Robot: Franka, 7 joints.
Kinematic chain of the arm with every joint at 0, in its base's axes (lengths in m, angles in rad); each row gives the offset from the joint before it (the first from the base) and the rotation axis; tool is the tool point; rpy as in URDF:
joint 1: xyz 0 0 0.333 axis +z
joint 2: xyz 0 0 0 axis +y
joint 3: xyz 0 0 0.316 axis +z
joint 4: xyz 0.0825 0 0 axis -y
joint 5: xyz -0.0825 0 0.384 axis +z
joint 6: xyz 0 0 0 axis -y
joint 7: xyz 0.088 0 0 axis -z
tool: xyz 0 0 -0.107 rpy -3.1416 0 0
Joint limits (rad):
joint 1: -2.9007..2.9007
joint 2: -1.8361..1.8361
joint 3: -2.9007..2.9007
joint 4: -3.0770..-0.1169
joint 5: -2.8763..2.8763
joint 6: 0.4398..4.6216
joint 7: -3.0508..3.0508
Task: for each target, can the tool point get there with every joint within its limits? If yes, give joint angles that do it. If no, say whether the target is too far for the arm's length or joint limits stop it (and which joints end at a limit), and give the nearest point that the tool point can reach.
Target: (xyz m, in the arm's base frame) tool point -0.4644 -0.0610 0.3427
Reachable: yes | joints -1.7664 -0.0136 -1.0221 -2.4594 -1.7024 1.6026 2.4538
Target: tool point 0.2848 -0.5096 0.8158
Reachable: yes | joints 0.2507 0.5749 -1.8784 -1.4425 -1.0504 2.7943 -2.5281
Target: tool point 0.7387 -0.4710 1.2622
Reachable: no: too far | nearest point 0.4962 -0.3164 0.9572 | short by 0.419 m
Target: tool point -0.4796 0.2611 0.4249
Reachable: yes | joints -2.2236 1.3447 -1.6507 -2.3771 0.2619 3.3238 2.4059
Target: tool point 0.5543 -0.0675 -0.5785
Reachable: no: too far | nearest point 0.4631 -0.0564 -0.3282 | short by 0.267 m
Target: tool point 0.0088 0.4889 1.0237
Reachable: yes | joints 1.3695 0.2131 0.1706 -0.6575 -1.5779 2.6929 1.0053
